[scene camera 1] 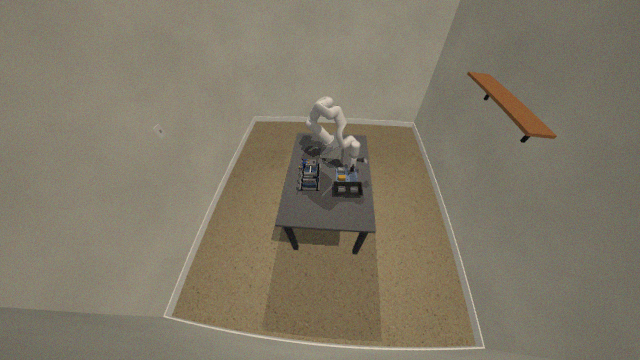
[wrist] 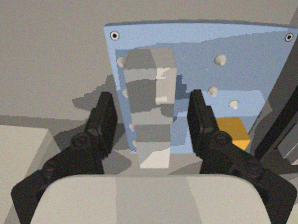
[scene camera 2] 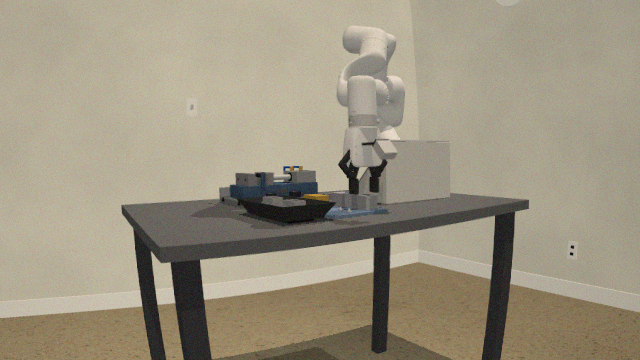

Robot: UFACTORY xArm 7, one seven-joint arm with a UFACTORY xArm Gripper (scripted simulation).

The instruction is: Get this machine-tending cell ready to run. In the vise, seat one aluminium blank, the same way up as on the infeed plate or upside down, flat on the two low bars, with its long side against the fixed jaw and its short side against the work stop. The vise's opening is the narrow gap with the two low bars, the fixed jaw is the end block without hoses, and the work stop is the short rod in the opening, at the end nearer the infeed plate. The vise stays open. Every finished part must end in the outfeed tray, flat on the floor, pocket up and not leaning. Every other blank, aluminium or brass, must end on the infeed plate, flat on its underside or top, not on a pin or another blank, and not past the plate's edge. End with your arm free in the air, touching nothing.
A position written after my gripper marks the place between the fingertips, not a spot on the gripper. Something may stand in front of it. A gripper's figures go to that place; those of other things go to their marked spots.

Labels:
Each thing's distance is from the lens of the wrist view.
my gripper (wrist: 151, 104): 0.14 m
grey aluminium blank (wrist: 150, 74): 0.12 m

